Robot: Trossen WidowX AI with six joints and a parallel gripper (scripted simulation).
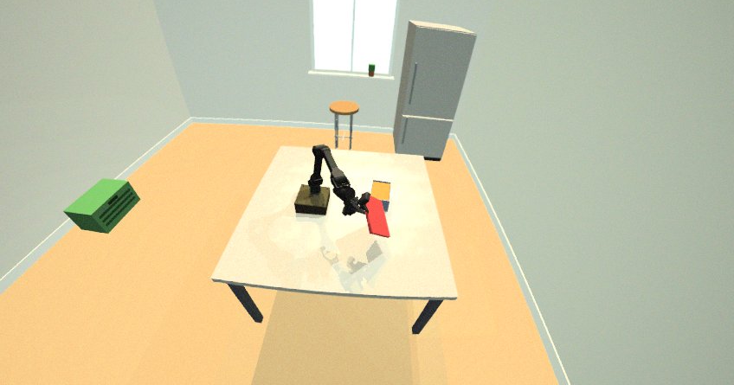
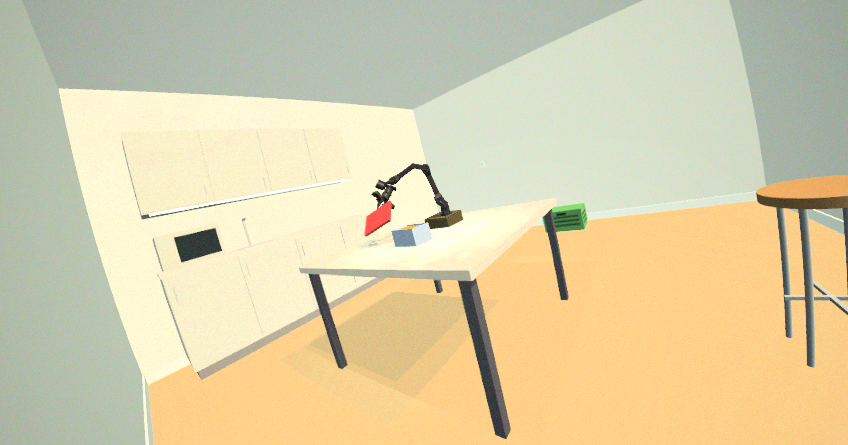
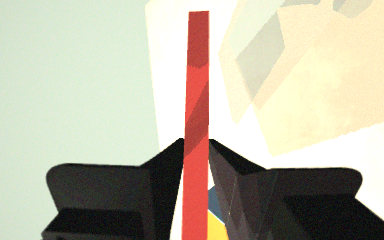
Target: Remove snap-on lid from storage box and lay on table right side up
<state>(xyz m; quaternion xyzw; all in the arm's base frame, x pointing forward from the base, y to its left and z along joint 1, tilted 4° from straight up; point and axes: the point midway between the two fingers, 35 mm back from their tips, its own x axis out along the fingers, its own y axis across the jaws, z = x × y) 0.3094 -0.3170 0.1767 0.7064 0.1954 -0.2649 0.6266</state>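
My gripper tip is now 50 mm short of the red lid, 50 mm above it and 30 mm to the right of it. From my gripper tip the other things lie so: storage box: 340 mm to the left, 180 mm below, 100 mm ahead.
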